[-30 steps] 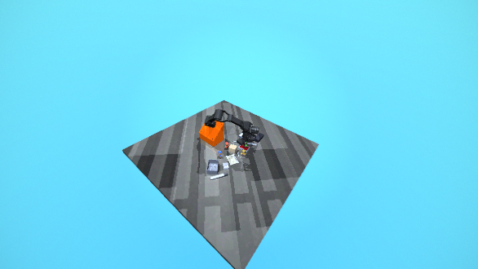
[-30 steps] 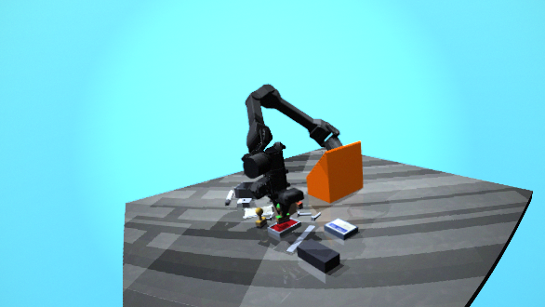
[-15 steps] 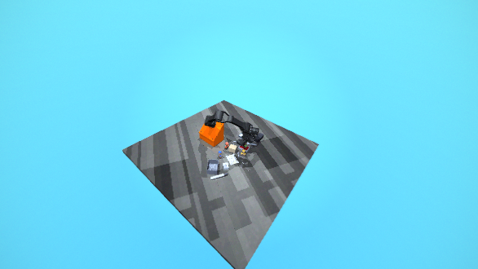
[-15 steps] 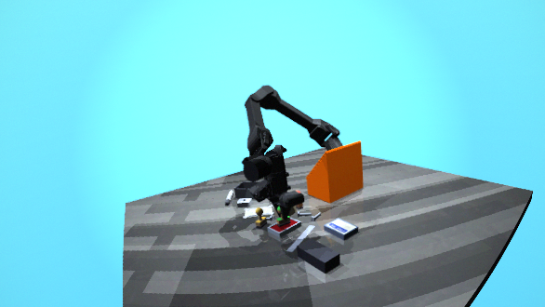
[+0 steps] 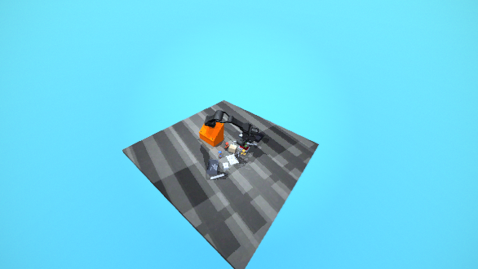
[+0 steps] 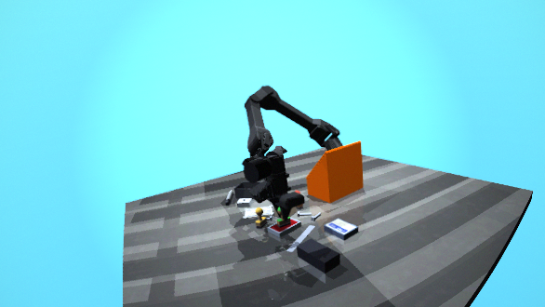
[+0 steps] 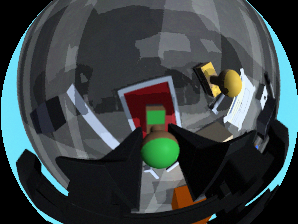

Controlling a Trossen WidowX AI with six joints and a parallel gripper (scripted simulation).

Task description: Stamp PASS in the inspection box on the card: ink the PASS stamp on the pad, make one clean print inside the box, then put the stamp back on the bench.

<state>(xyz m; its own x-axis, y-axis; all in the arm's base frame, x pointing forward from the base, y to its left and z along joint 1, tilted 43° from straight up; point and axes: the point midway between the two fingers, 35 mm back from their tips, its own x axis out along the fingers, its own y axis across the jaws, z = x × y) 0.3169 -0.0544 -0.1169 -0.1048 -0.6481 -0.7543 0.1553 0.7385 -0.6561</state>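
The green-knobbed PASS stamp lies right at my gripper tip. Also, from my gripper tip: red ink pad (3 cm below); then grey strip (8 cm to the left, 4 cm below); then yellow-brown knobbed stamp (8 cm to the right, 3 cm ahead, 2 cm below).
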